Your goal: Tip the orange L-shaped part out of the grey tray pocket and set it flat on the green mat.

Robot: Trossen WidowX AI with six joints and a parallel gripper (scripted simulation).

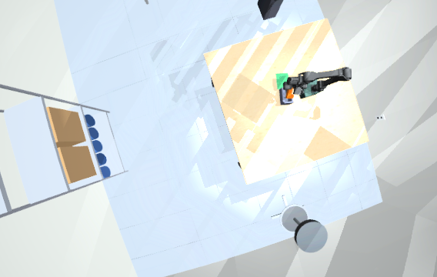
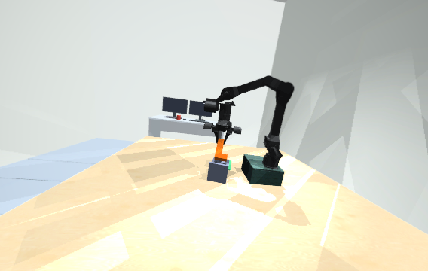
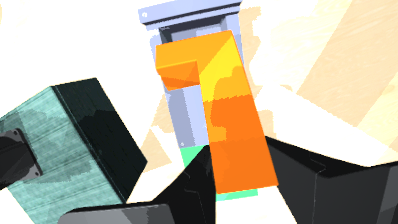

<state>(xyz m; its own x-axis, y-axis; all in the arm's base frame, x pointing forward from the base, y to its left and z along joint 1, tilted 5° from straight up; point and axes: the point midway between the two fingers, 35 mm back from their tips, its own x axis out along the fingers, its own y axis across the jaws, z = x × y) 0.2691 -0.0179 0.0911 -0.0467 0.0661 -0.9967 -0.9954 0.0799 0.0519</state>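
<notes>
My gripper tip is 2 cm past the green mat, 12 cm to the left of it and 17 cm above it. The rest, counted from my gripper tip: orange L-shaped part 1 cm behind, 3 cm to the left, 3 cm below.
</notes>
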